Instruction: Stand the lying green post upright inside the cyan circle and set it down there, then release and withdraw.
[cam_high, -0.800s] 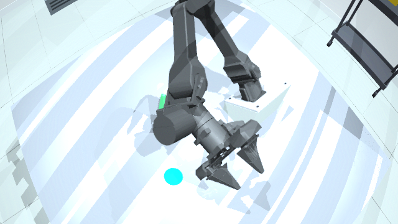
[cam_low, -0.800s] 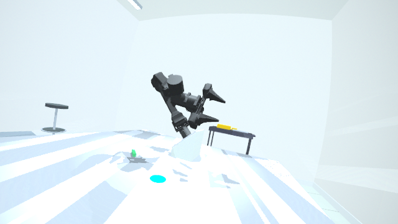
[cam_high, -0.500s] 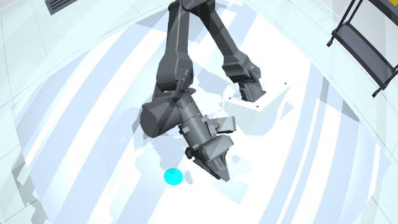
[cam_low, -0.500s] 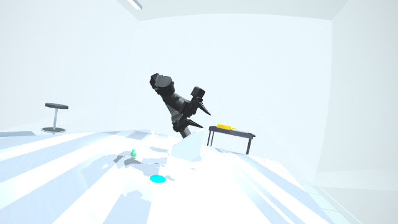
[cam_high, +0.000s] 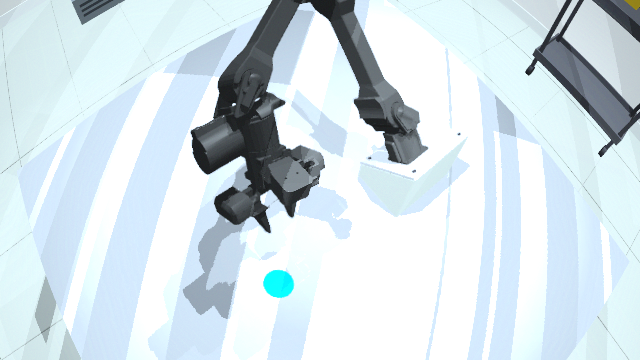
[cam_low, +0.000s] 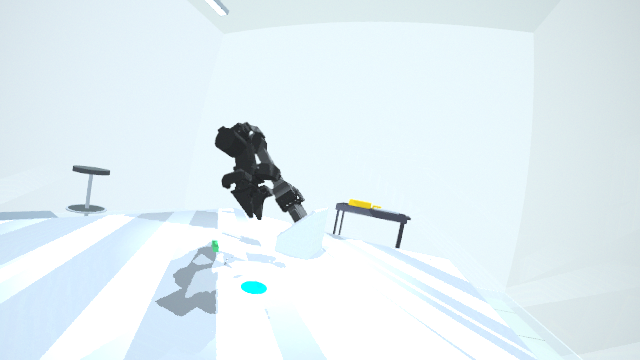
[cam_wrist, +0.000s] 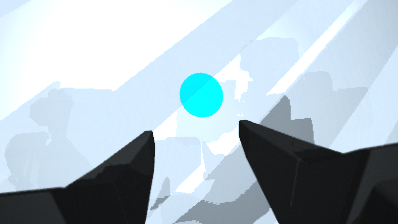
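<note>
My gripper tip is 18 cm to the left of the green post, 14 cm above it and 8 cm past it. Also, from my gripper tip: cyan circle (15 cm below, 5 cm to the left, 5 cm ahead).
</note>
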